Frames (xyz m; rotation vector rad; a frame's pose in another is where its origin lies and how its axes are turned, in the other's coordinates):
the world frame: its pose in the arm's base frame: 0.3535 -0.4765 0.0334 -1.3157 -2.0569 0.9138
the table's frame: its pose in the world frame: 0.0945 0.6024 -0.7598 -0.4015 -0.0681 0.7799
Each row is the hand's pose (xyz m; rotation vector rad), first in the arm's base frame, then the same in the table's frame.
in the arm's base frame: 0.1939 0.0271 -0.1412 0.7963 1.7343 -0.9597
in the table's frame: -0.0607 -0.8632 0.5712 -0.7231 -1.0523 -0.4947
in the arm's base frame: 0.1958 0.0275 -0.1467 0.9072 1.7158 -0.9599
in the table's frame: -0.0576 -0.8600 0.5750 -0.6902 -0.9975 -0.4245
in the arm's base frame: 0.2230 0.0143 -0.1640 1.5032 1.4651 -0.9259
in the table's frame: -0.0570 -0.8261 0.5829 -0.5318 -0.7290 0.0174
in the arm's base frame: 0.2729 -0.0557 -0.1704 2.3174 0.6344 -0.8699
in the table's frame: -0.1072 -0.7565 0.5909 -0.1884 -0.3688 0.8222
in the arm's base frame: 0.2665 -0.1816 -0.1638 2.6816 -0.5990 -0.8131
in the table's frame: -0.2226 -0.7228 0.6295 0.2739 -0.0981 1.6480
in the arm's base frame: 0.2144 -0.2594 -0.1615 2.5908 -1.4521 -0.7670
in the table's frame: -0.3018 -0.7445 0.6746 0.6271 0.0341 2.1336
